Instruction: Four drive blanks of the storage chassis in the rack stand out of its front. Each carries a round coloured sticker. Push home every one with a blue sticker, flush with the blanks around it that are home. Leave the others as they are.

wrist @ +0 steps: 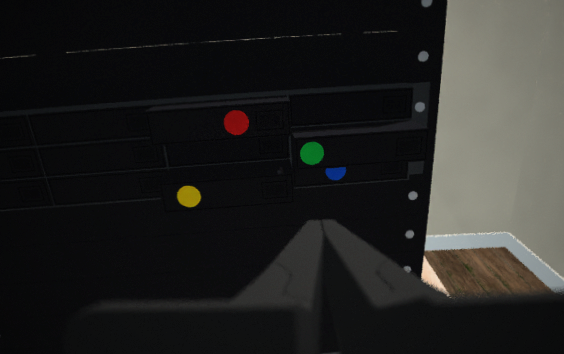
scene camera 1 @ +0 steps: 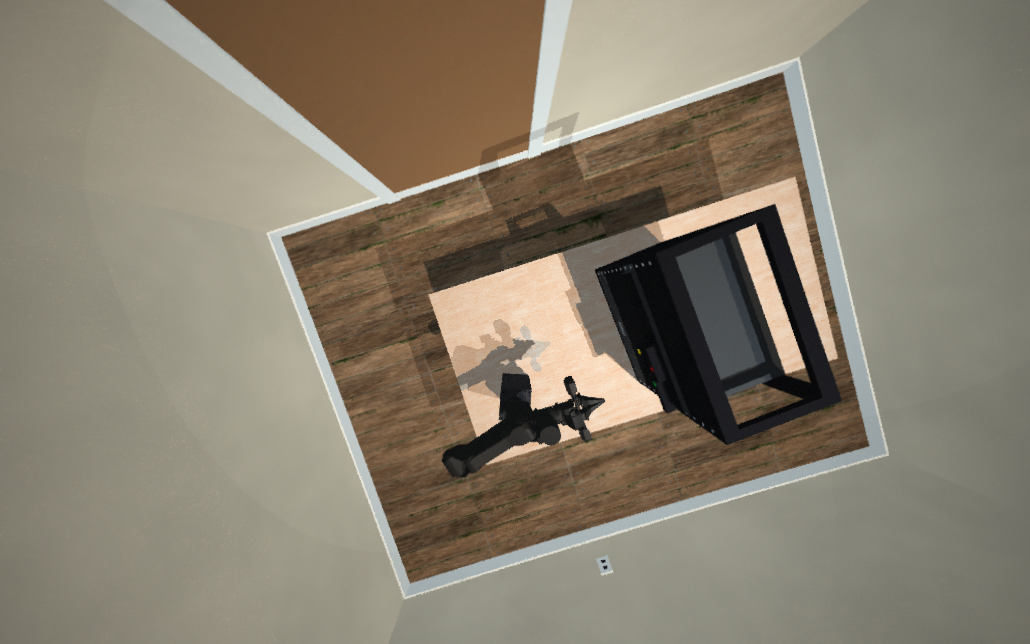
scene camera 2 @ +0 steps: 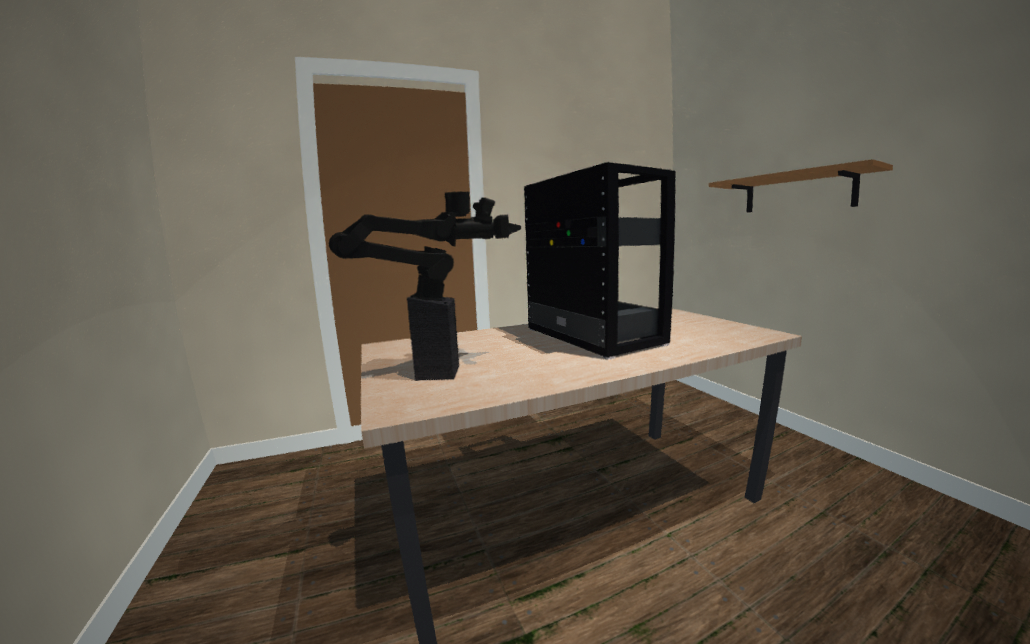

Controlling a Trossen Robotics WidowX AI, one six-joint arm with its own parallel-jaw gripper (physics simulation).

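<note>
My gripper (scene camera 1: pixel 603 400) (scene camera 2: pixel 519 227) (wrist: pixel 320 232) is shut and empty, a short gap in front of the rack (scene camera 1: pixel 796 303) (scene camera 2: pixel 611 265). In the wrist view its tips show below the blue sticker (wrist: pixel 335 173) (scene camera 2: pixel 582 241). The blank with that sticker, at the chassis's lower right, looks level with the home blanks; the green blank above hides the sticker's upper part. The blanks with the red sticker (wrist: pixel 236 122) (scene camera 2: pixel 558 224) (scene camera 1: pixel 651 369), the green sticker (wrist: pixel 312 153) (scene camera 2: pixel 568 233) and the yellow sticker (wrist: pixel 189 196) (scene camera 2: pixel 551 242) (scene camera 1: pixel 638 351) stand out.
The rack stands on the wooden table (scene camera 2: pixel 486 394). A grey unit (scene camera 2: pixel 543 319) sits at the rack's bottom. The arm's pedestal (scene camera 2: pixel 433 341) stands at the table's other end. A wall shelf (scene camera 2: pixel 805 173) hangs behind the rack, and a brown door (scene camera 2: pixel 391 167) is behind the arm.
</note>
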